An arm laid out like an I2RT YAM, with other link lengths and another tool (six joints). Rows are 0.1 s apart.
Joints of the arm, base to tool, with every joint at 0 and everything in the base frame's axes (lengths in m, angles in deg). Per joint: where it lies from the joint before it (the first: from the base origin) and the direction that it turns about. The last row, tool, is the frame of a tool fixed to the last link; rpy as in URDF.
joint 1: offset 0 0 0.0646 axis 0 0 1
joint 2: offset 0.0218 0.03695 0.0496 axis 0 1 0
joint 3: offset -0.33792 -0.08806 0 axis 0 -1 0
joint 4: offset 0.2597 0.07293 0.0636 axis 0 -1 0
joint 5: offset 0.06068 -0.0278 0.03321 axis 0 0 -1
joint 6: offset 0.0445 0 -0.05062 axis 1 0 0
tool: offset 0.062 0.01 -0.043 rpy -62.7 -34.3 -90
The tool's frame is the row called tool.
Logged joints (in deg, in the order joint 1, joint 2, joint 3, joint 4, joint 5, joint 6), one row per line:
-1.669 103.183 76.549 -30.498 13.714 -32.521
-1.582 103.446 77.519 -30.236 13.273 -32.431
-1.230 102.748 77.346 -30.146 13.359 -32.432
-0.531 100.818 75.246 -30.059 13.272 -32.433
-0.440 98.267 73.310 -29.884 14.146 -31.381
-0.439 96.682 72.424 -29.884 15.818 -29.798
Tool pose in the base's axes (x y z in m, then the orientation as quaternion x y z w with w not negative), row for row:
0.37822 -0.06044 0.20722 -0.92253 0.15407 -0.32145 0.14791
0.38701 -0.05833 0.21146 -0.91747 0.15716 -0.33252 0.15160
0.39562 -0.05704 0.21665 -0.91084 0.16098 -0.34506 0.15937
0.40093 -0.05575 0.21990 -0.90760 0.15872 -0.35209 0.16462
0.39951 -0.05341 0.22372 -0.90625 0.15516 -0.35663 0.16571
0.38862 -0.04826 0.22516 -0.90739 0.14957 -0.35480 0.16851
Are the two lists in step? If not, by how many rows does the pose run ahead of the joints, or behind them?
The pose runs 2 rows behind the joints: the pose in row i belongs to the joints in row i - 2.
